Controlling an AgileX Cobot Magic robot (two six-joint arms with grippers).
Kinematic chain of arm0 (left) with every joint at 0, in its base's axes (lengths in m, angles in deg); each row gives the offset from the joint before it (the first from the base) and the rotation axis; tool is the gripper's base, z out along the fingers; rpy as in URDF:
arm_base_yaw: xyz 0 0 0.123 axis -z
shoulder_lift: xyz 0 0 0 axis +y
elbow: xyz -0.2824 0 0.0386 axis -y
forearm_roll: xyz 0.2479 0 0.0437 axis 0.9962 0 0.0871
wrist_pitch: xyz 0 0 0 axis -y
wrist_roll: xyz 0.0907 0 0.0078 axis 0.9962 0 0.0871
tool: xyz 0 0 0 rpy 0 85 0
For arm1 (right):
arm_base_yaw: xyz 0 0 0.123 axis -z
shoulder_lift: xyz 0 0 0 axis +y
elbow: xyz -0.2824 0 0.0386 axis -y
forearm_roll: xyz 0.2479 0 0.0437 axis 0.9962 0 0.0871
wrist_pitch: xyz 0 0 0 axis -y
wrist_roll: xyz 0.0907 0 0.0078 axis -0.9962 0 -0.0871
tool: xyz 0 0 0 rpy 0 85 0
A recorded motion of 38 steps. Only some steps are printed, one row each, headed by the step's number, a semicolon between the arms.
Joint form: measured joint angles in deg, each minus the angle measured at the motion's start. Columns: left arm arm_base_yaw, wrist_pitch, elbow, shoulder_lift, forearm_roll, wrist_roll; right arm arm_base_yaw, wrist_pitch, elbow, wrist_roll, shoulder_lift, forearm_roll.
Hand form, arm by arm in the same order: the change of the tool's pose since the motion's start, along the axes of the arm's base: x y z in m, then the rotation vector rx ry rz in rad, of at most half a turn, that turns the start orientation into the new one. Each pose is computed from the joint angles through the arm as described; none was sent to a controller.
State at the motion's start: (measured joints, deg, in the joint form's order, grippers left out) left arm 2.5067 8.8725 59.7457 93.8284 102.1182 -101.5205; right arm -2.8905 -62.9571 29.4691 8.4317 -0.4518 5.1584
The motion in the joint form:
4: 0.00 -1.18 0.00 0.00 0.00 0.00; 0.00 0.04 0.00 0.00 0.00 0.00
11: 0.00 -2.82 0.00 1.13 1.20 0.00; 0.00 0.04 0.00 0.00 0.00 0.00
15: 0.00 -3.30 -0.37 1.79 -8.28 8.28; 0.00 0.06 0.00 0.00 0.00 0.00
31: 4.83 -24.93 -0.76 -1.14 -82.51 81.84; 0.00 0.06 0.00 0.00 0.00 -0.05
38: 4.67 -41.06 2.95 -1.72 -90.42 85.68; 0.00 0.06 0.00 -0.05 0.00 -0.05
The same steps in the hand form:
4: 0.0005 0.0018 0.0002 0.0096 -0.0047 0.0176; 0.0000 0.0000 0.0001 0.0001 -0.0007 -0.0001
11: 0.0036 0.0042 -0.0069 0.0423 0.0070 0.0314; 0.0000 0.0000 0.0001 0.0001 -0.0007 -0.0001
15: 0.0048 0.0047 -0.0117 0.0269 0.0106 0.0476; 0.0000 0.0000 0.0001 0.0001 -0.0010 -0.0001
31: -0.0177 -0.0064 -0.0140 0.1463 0.2130 0.1268; 0.0001 -0.0001 0.0001 -0.0006 -0.0011 -0.0006
38: -0.0281 -0.0028 -0.0082 0.1314 0.4274 0.1901; 0.0001 -0.0001 0.0001 0.0002 -0.0010 -0.0010

